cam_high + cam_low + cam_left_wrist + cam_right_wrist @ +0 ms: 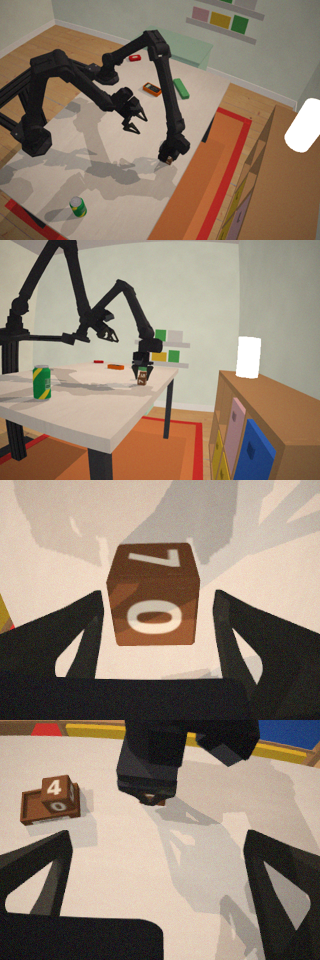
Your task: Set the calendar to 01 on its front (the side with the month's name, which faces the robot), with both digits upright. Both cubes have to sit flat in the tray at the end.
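My left gripper is now 10 mm above the brown number cube. From my left hand the other things lie so: red item 760 mm to the left, 690 mm behind, 20 mm below; then brown tray 150 mm to the left, 40 mm behind, 20 mm below; then orange multimeter 470 mm to the left, 370 mm behind, 20 mm below.
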